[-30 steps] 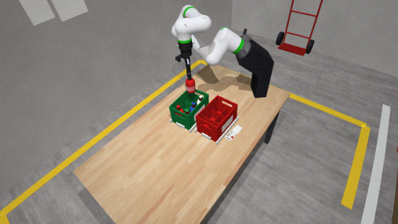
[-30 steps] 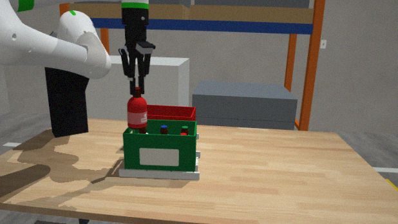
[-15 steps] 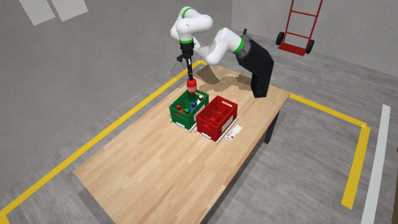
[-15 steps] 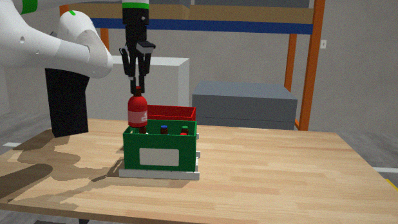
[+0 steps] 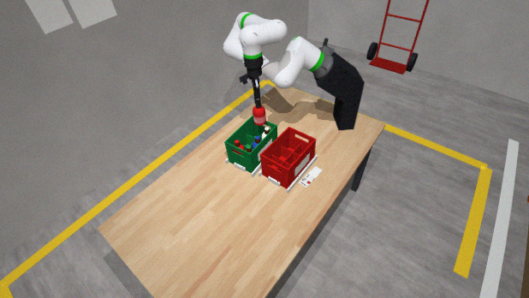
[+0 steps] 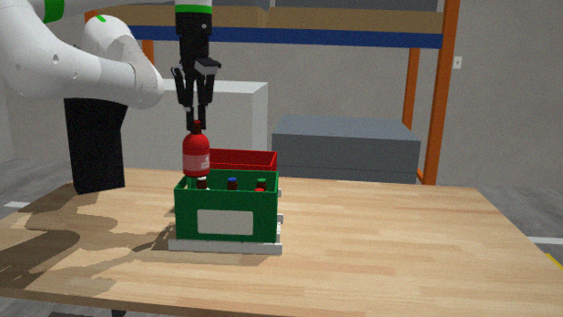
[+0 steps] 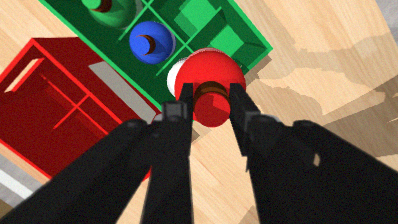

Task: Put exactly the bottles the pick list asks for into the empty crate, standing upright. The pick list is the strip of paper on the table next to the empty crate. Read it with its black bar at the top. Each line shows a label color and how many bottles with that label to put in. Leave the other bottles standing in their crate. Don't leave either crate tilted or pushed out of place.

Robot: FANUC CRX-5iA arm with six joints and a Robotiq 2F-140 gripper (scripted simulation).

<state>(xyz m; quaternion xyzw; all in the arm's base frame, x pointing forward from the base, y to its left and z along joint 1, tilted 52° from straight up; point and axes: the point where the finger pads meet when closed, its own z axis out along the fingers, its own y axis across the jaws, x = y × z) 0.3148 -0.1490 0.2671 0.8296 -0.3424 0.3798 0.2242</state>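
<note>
Right now my hand is 80 mm above the red-capped bottle. The rest, counted from my hand: green crate: 90 mm ahead, 20 mm to the right, 270 mm below; then blue-label bottle: 100 mm ahead, 30 mm to the left, 260 mm below; then white-capped bottle: 10 mm ahead, 50 mm to the left, 260 mm below.
</note>
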